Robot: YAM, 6 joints.
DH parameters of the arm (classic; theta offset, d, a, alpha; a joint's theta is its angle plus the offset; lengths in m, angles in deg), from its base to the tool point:
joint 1: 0 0.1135 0.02 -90
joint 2: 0 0 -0.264 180
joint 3: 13.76 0 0.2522 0
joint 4: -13.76 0 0.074 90
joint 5: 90 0 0 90
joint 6: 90 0.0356 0 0
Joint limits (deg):
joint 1: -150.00..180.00
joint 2: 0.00..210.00
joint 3: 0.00..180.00
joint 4: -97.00..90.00
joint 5: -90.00..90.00
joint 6: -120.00..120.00
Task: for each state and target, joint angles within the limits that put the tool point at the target. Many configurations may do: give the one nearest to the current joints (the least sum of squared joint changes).
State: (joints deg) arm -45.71 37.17 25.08 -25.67 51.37 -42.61
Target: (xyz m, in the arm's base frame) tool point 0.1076 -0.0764 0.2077
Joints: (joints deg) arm -23.85 34.37 22.42 -27.93 47.79 -42.61
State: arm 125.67 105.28 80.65 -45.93 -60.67 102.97
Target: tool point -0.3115 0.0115 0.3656
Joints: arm 171.97 86.89 85.98 -48.21 -64.42 102.97
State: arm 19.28 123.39 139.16 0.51 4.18 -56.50
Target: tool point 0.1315 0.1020 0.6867
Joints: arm 37.85 83.90 137.37 -7.98 0.24 -56.50
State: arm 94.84 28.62 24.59 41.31 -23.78 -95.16
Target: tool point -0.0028 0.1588 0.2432
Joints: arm 86.21 35.86 11.20 36.91 -21.94 -95.16
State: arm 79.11 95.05 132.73 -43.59 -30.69 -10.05
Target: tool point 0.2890 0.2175 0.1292
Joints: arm 34.59 119.64 80.33 -59.74 -24.92 -10.05
